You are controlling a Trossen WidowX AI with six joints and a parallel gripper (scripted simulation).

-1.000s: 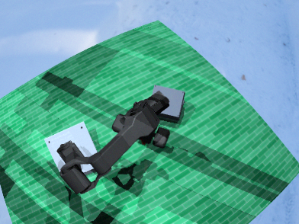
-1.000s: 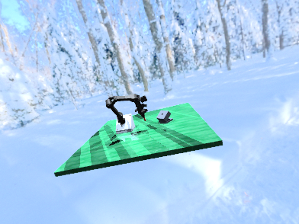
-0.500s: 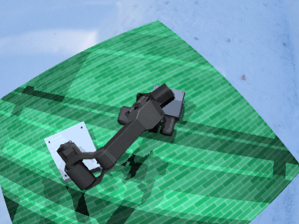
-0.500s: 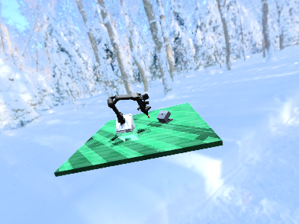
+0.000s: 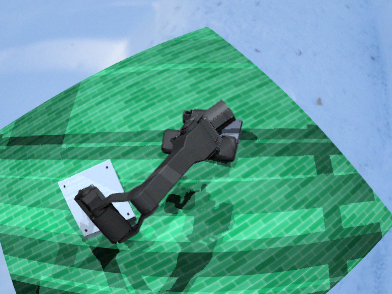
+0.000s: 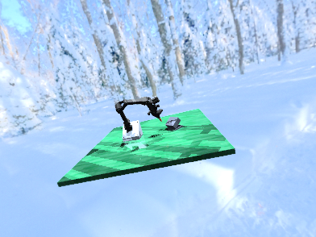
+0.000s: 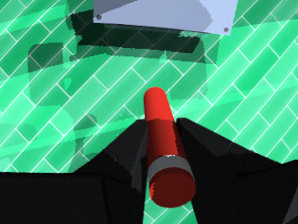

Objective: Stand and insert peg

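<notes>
Right now my gripper tip is 12 cm short of the grey sloped panel, 10 cm above it and 9 cm to the right of it. The rest, counted from my gripper tip: red peg 2 cm above, 1 cm behind.
</notes>
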